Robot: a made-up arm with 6 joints.
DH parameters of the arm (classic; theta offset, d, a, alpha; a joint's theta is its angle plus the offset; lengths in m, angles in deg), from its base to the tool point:
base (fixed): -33.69 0 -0.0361 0
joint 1: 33.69 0.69 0.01 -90
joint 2: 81.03 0 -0.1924 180
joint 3: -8.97 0.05 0.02 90
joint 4: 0 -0.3 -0.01 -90
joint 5: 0 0.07 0.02 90
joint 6: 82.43 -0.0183 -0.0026 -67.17
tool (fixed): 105.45 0.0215 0 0
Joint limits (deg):
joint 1: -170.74..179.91
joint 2: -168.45..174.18
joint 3: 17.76..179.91
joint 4: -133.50..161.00
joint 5: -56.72..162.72
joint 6: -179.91..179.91
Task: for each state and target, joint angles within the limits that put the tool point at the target. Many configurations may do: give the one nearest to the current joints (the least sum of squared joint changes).
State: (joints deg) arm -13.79 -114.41 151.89 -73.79 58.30 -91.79
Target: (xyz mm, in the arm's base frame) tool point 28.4 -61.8 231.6
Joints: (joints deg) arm -5.74 -137.37 179.55 -78.03 56.90 -91.79
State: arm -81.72 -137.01 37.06 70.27 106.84 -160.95
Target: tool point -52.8 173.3 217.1
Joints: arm -86.97 -168.45 61.23 81.51 144.05 -159.83
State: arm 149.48 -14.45 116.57 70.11 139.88 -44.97
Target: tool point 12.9 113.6 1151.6
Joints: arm 174.55 27.85 128.74 43.17 146.16 -41.66
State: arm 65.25 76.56 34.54 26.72 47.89 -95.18
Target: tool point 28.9 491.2 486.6
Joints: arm 97.94 99.25 55.40 32.81 52.56 -100.87
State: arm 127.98 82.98 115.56 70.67 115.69 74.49
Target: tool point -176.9 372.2 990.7
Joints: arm 119.20 83.30 130.04 70.17 118.60 71.20
